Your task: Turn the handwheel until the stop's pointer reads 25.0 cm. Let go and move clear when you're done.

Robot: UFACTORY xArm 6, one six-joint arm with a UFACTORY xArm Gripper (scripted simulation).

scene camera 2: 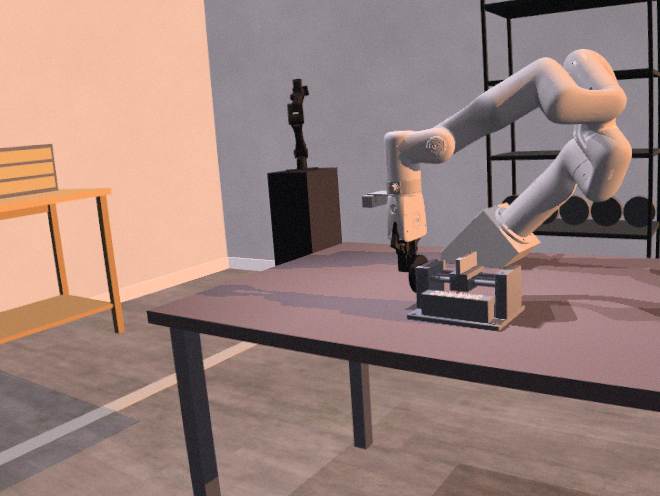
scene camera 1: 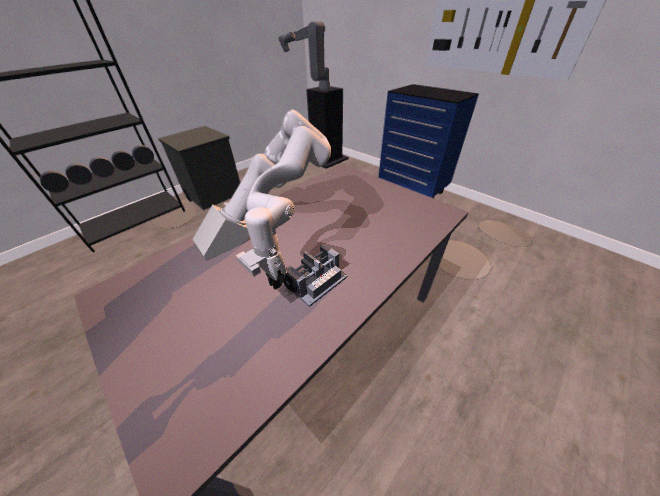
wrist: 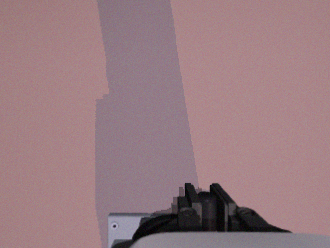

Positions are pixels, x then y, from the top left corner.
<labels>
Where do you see a sliding stop block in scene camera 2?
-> At 466, 266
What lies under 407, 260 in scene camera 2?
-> My gripper.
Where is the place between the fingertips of my gripper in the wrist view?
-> At 200, 199
</labels>
